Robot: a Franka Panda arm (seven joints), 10 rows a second.
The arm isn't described. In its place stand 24 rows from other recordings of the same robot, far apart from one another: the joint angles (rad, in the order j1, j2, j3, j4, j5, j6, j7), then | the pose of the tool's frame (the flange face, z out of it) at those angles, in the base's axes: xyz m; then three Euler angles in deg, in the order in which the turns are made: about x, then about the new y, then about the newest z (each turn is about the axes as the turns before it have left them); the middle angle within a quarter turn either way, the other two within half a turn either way.
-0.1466 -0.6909 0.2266 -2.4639 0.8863 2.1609 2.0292 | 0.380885 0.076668 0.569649 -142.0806 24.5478 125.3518
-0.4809 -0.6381 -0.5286 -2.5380 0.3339 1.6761 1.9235 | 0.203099 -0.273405 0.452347 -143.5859 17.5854 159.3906
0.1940 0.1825 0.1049 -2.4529 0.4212 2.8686 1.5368 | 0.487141 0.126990 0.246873 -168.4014 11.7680 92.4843
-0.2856 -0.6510 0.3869 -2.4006 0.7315 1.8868 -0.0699 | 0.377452 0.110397 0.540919 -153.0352 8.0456 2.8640
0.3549 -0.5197 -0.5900 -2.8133 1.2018 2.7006 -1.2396 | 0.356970 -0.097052 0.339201 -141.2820 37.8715 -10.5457
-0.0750 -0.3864 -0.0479 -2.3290 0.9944 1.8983 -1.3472 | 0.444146 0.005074 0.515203 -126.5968 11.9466 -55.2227
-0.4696 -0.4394 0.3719 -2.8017 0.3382 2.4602 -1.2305 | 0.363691 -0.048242 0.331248 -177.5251 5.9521 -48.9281
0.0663 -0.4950 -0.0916 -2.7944 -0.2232 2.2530 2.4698 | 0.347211 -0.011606 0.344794 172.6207 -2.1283 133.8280
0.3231 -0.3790 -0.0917 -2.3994 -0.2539 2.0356 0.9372 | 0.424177 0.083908 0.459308 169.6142 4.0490 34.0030
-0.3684 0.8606 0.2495 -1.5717 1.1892 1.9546 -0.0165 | 0.675331 -0.041127 0.155747 -110.1693 10.3905 47.0650
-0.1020 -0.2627 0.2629 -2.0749 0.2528 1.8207 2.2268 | 0.470739 0.107054 0.538164 -169.8953 -1.1086 122.5463
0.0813 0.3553 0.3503 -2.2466 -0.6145 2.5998 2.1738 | 0.486944 0.240370 0.217484 172.5737 9.3419 71.6700
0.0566 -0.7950 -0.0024 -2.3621 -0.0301 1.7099 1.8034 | 0.317918 0.014187 0.603752 178.8272 8.2586 100.1553
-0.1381 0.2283 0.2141 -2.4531 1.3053 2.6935 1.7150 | 0.465154 0.007450 0.198958 -150.1716 15.6418 159.3858
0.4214 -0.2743 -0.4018 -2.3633 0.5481 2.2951 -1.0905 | 0.480135 0.015143 0.447606 -149.8193 12.9660 -48.1751
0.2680 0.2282 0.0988 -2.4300 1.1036 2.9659 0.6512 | 0.475537 0.118902 0.227004 -161.4599 17.4929 74.8517
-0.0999 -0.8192 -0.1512 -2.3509 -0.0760 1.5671 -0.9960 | 0.285422 -0.097331 0.598743 -178.4214 2.0562 -45.2575
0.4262 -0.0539 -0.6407 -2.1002 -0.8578 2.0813 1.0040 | 0.524193 -0.156838 0.455068 138.9398 1.5255 45.8610
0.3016 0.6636 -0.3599 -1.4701 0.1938 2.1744 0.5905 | 0.721862 0.013221 0.315036 176.6865 4.6503 38.6785
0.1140 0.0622 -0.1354 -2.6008 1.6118 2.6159 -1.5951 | 0.413680 -0.032114 0.219052 -147.4748 25.3032 -12.9735
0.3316 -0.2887 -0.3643 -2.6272 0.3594 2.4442 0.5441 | 0.421792 -0.008974 0.347405 -161.1553 7.0463 46.7100
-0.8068 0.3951 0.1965 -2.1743 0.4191 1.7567 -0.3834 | 0.404997 -0.234025 0.187760 -129.5639 -15.3969 34.0476
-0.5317 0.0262 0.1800 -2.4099 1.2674 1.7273 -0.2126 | 0.451608 -0.072144 0.311800 -108.2141 12.0862 41.0918
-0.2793 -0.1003 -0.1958 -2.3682 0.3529 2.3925 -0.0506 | 0.444766 -0.225932 0.376660 -170.6236 14.4119 37.2015
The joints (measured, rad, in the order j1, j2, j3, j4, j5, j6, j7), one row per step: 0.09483, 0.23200, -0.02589, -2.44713, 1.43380, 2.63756, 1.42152; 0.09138, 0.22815, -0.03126, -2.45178, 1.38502, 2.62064, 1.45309; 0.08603, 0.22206, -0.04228, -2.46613, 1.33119, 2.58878, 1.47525; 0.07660, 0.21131, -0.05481, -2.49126, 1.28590, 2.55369, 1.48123; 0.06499, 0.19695, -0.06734, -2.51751, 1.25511, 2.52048, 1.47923; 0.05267, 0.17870, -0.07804, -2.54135, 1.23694, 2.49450, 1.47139; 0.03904, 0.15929, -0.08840, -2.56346, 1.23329, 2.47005, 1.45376; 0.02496, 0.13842, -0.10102, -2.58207, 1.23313, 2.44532, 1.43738; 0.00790, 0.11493, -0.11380, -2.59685, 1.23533, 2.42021, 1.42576; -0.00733, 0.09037, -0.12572, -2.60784, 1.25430, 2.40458, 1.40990; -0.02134, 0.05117, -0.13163, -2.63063, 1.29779, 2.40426, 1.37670; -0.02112, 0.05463, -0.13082, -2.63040, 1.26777, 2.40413, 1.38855; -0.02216, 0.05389, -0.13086, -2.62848, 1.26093, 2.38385, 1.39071; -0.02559, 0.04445, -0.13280, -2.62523, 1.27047, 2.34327, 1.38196
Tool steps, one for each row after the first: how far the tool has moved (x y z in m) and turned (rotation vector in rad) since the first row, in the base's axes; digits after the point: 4 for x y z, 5 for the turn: -0.0007, -0.0018, 0.0004, 0.00088, 0.01903, 0.01654; -0.0057, -0.0053, -0.0017, 0.00762, 0.04572, 0.04415; -0.0154, -0.0109, -0.0052, 0.01690, 0.07295, 0.07278; -0.0258, -0.0175, -0.0074, 0.03056, 0.09379, 0.09168; -0.0348, -0.0240, -0.0071, 0.04365, 0.10300, 0.10201; -0.0431, -0.0307, -0.0058, 0.06050, 0.10244, 0.10569; -0.0499, -0.0382, -0.0030, 0.07942, 0.09653, 0.10268; -0.0550, -0.0467, 0.0020, 0.10078, 0.08561, 0.09100; -0.0581, -0.0552, 0.0086, 0.11973, 0.06255, 0.06697; -0.0638, -0.0619, 0.0176, 0.13281, 0.02028, 0.03585; -0.0642, -0.0615, 0.0162, 0.12292, 0.03436, 0.05396; -0.0638, -0.0593, 0.0168, 0.13808, 0.03735, 0.06601; -0.0624, -0.0561, 0.0213, 0.17490, 0.02470, 0.07743
